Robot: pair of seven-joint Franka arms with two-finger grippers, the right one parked.
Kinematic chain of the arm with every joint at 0, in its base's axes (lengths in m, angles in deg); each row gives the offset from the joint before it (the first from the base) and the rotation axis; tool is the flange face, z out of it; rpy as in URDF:
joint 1: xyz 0 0 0.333 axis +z
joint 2: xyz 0 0 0 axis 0.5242 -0.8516 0
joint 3: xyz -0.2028 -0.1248 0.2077 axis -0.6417 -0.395 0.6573
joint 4: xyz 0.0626 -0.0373 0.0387 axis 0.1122 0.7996 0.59
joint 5: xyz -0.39 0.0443 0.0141 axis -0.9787 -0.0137 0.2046
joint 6: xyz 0 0 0 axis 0.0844 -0.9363 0.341
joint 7: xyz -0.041 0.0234 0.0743 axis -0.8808 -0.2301 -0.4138
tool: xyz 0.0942 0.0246 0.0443 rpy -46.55 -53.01 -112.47
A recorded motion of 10 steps. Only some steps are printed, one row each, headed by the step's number.
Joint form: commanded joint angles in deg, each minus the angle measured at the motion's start. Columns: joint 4, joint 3, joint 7, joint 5, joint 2, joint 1, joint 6.
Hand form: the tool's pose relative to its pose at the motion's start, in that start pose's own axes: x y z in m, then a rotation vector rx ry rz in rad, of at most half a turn. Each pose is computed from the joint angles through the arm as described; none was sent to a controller.
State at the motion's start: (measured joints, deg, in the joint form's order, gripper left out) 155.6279 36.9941 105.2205 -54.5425 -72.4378 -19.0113 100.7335
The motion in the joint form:
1: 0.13 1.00 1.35 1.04 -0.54 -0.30 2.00
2: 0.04 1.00 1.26 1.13 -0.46 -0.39 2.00
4: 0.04 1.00 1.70 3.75 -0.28 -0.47 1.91
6: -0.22 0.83 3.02 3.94 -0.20 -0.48 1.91
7: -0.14 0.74 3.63 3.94 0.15 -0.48 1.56
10: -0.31 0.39 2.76 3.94 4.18 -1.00 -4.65
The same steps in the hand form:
1: 0.0068 -0.0028 0.0038 -0.0092 0.0259 -0.0207
2: 0.0065 -0.0017 0.0025 -0.0107 0.0287 -0.0163
4: 0.0058 -0.0010 0.0008 0.0052 0.0538 0.0129
6: 0.0054 0.0015 -0.0019 0.0004 0.0586 -0.0049
7: 0.0042 0.0016 -0.0044 0.0020 0.0587 -0.0139
10: -0.0067 0.0026 -0.0369 0.0453 0.0545 0.0155

